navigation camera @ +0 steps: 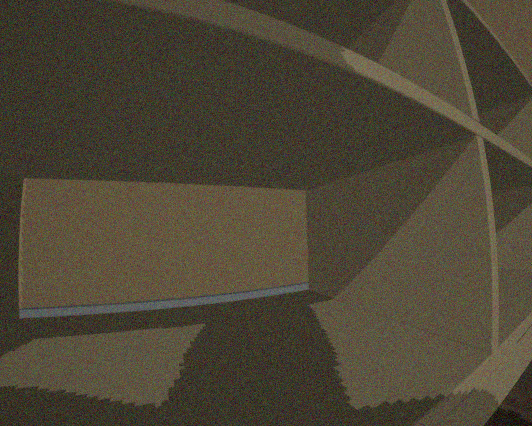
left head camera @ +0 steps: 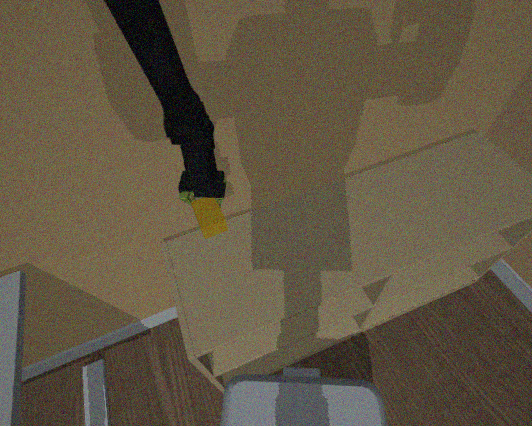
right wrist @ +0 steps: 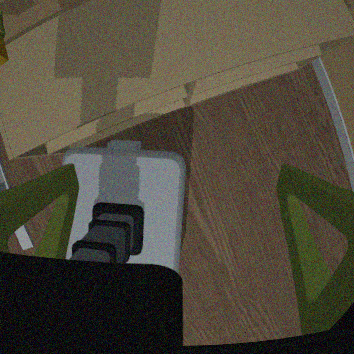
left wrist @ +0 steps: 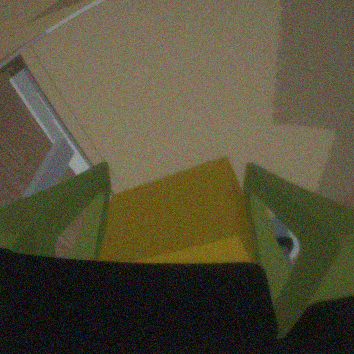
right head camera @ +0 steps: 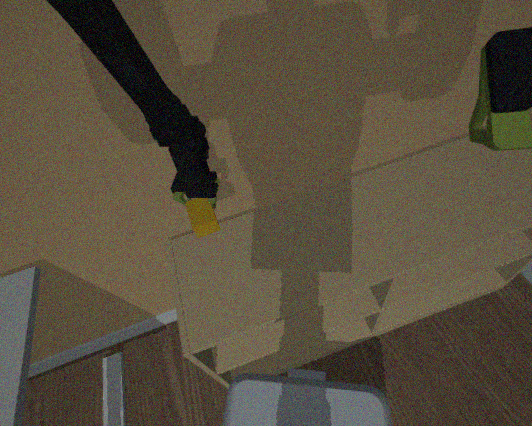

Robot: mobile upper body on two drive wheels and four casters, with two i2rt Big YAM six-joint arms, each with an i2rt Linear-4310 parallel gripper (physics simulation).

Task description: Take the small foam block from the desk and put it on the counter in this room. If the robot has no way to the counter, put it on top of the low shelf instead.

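Frame: origin at the left arm's base, x ahead, y left, z up, level; centimetres.
Seen in the pictures: left gripper, between the fingertips: (left head camera: 207, 207) (left wrist: 176, 173) (right head camera: 203, 207); right gripper, between the fingertips: (right wrist: 177, 174).
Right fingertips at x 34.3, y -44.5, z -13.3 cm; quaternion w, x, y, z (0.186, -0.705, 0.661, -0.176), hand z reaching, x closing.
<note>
A point is followed by its place in that frame.
The yellow foam block (left head camera: 210, 220) {x 54.3, y 0.9, z -55.9 cm} (right head camera: 203, 219) {x 54.5, y 0.6, z -55.9 cm} (left wrist: 170, 215) {x 61.5, y 3.7, z -58.1 cm} (right wrist: 3, 54) {x 55.4, y -2.2, z -58.4 cm} is between the fingers of my left gripper (left head camera: 204, 199) {x 61.5, y 3.6, z -60.5 cm} (right head camera: 197, 200) {x 61.5, y 3.6, z -60.5 cm} (left wrist: 176, 173) {x 61.5, y 3.6, z -60.5 cm}, which is shut on it. In both head views the block overlaps the upper left edge of a pale box-like unit (left head camera: 225, 290) {x 46.9, y 0.0, z -80.0 cm} (right head camera: 225, 290) {x 46.6, y -0.6, z -80.0 cm} (left wrist: 190, 75) {x 58.7, y 2.8, z -80.0 cm} (right wrist: 27, 100) {x 46.8, y 1.4, z -80.0 cm}; its height above that unit is hard to judge. I cannot tell whether this unit is the low shelf, the counter or the desk. My right gripper (right wrist: 177, 174) {x 34.3, y -44.5, z -13.3 cm} is open and empty; part of it shows at the right edge of the right head view.
My grey-white base (left head camera: 250, 405) {x 22.9, y -5.8, z -115.0 cm} (right head camera: 255, 405) {x 22.7, y -6.8, z -115.0 cm} (right wrist: 162, 210) {x 8.8, y -40.6, z -115.0 cm} is close below the pale unit. White frame bars (left head camera: 95, 395) (right head camera: 113, 390) (left wrist: 40, 110) stand at the lower left, beside a tall grey-white panel (left head camera: 9, 350) (right head camera: 12, 340). A tan panel (navigation camera: 165, 245) {x 76.2, y -1.1, z -120.9 cm} with a bluish lower strip shows in the navigation view.
</note>
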